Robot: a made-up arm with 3 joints. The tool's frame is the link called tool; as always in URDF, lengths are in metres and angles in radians. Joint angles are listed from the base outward.
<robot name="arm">
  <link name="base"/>
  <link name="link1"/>
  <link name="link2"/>
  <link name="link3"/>
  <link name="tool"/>
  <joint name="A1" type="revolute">
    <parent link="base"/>
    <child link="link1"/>
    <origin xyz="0 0 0.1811" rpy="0 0 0"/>
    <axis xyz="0 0 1"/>
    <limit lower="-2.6" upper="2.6"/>
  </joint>
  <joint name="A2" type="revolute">
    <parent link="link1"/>
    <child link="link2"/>
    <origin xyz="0.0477 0.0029 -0.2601" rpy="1.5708 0 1.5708"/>
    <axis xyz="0 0 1"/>
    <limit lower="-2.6" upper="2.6"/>
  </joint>
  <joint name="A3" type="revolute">
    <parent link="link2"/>
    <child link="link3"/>
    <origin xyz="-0.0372 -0.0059 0.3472" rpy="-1.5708 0 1.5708"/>
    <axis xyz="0 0 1"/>
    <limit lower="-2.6" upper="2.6"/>
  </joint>
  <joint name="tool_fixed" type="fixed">
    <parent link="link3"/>
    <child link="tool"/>
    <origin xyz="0.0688 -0.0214 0.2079" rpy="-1.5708 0 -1.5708"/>
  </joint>
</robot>
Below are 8 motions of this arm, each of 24 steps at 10 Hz.
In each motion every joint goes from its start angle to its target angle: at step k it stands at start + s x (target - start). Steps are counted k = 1, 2, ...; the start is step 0. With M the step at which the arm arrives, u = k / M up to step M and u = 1 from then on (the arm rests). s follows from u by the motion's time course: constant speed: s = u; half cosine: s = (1 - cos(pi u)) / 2; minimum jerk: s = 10 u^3 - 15 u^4 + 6 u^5.
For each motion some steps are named. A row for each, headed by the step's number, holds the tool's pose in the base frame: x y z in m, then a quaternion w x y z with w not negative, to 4 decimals.
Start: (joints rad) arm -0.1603 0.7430 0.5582
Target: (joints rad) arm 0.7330 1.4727 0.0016
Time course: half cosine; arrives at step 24
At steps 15, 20, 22, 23, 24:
15: 0.4231 0.0554 -0.2906 0.7991 0.5827 0.0634 0.1340
20: 0.3832 0.1828 -0.3121 0.7187 0.6214 0.2018 0.2380
22: 0.3702 0.2079 -0.3156 0.6989 0.6259 0.2304 0.2582
23: 0.3666 0.2141 -0.3165 0.6937 0.6269 0.2377 0.2633
24: 0.3653 0.2162 -0.3168 0.6919 0.6272 0.2401 0.2650

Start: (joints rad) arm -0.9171 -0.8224 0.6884
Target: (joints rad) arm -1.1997 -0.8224 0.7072
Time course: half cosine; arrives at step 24
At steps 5, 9, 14, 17, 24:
5: 0.1181 -0.3680 0.1420 0.8294 -0.4761 -0.1047 -0.2727
9: 0.0964 -0.3740 0.1419 0.8210 -0.4796 -0.0924 -0.2957
14: 0.0618 -0.3809 0.1418 0.8065 -0.4842 -0.0730 -0.3311
17: 0.0428 -0.3834 0.1417 0.7980 -0.4865 -0.0623 -0.3502
24: 0.0214 -0.3849 0.1416 0.7879 -0.4887 -0.0503 -0.3712

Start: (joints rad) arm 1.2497 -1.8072 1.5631
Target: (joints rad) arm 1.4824 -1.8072 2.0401
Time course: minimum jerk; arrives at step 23
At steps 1, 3, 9, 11, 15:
1: 0.0309 0.3335 0.1555 0.0324 -0.1971 -0.6797 0.7058
3: 0.0300 0.3333 0.1557 0.0281 -0.1928 -0.6802 0.7066
9: 0.0163 0.3301 0.1579 0.0418 0.1219 0.6850 -0.7171
11: 0.0092 0.3287 0.1591 0.0805 0.0825 0.6846 -0.7198
15: -0.0042 0.3269 0.1616 0.1566 0.0050 0.6774 -0.7187

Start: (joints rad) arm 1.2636 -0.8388 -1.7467
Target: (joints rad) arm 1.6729 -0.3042 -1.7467
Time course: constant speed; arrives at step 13
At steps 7, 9, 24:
7: 0.2653 0.4375 0.0161 0.5965 -0.6272 0.4256 0.2640
9: 0.2443 0.4532 -0.0031 0.5713 -0.6276 0.4292 0.3091
24: 0.1946 0.4812 -0.0428 0.5116 -0.6276 0.4355 0.3934

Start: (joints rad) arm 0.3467 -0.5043 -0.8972
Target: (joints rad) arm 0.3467 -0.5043 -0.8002
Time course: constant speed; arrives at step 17
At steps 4, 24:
4: 0.5023 -0.0324 0.0585 0.8824 -0.2934 0.3649 0.0473
24: 0.4994 -0.0309 0.0628 0.8953 -0.2914 0.3319 0.0581

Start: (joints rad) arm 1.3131 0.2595 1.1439
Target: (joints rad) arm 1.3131 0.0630 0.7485
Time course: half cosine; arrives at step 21
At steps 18, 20, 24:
18: 0.3301 0.2879 -0.0385 0.7422 0.2552 -0.2760 0.5548
20: 0.3300 0.2890 -0.0358 0.7437 0.2473 -0.2720 0.5583
24: 0.3300 0.2892 -0.0355 0.7439 0.2462 -0.2715 0.5587

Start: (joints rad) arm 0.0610 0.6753 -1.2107
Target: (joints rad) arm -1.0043 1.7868 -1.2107
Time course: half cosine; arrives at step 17
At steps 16, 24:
16: 0.3001 -0.3618 -0.3185 0.6664 0.7321 0.0106 0.1407
24: 0.2987 -0.3633 -0.3180 0.6652 0.7333 0.0042 0.1406

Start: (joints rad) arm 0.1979 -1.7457 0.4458
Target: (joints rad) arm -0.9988 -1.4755 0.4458
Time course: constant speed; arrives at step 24
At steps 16, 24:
16: 0.3552 -0.1618 0.1664 0.7066 -0.7034 0.0535 -0.0554
24: 0.2457 -0.2991 0.1712 0.7047 -0.6542 0.1705 -0.2151

